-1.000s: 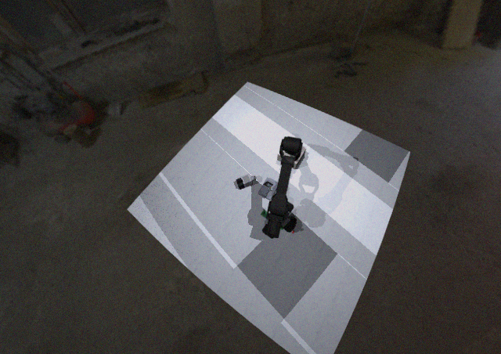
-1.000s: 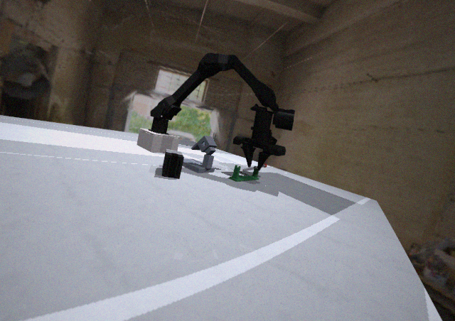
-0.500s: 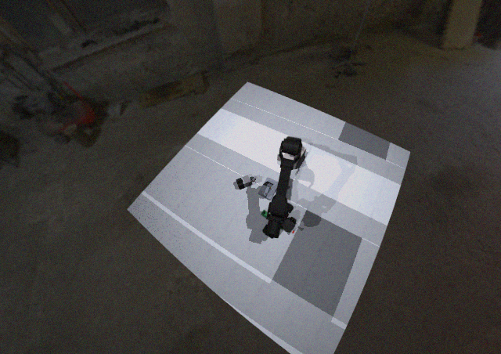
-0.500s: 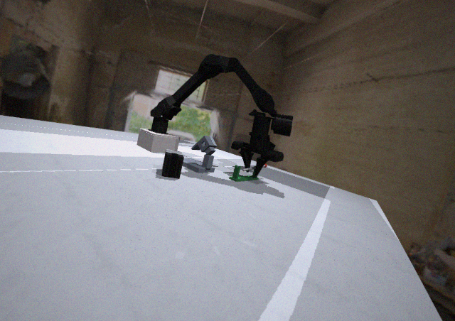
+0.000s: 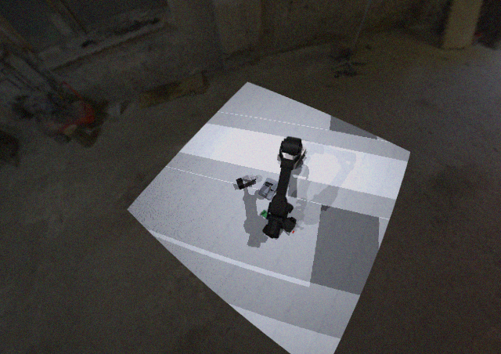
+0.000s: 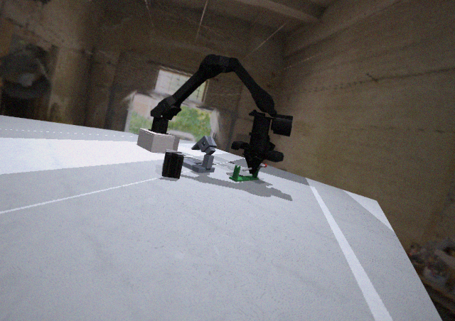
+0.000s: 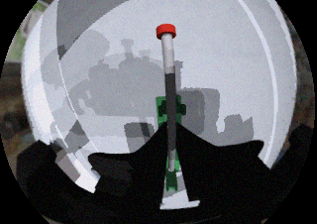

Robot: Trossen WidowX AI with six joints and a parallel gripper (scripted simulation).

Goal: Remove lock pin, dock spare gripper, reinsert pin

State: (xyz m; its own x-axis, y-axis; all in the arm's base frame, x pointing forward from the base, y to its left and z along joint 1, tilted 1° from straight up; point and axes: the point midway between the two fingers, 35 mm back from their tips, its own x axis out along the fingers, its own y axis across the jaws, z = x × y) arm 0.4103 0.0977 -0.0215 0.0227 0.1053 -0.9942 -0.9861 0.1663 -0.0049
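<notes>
Now: the green cradle 4 cm to the right of my gripper tip, 1 cm behind it and 1 cm above it. From my gripper tip the other things lie so: grey mount: 13 cm to the right, 13 cm behind, 4 cm above; then black spare gripper: 26 cm to the right, 13 cm behind, 1 cm above.
</notes>
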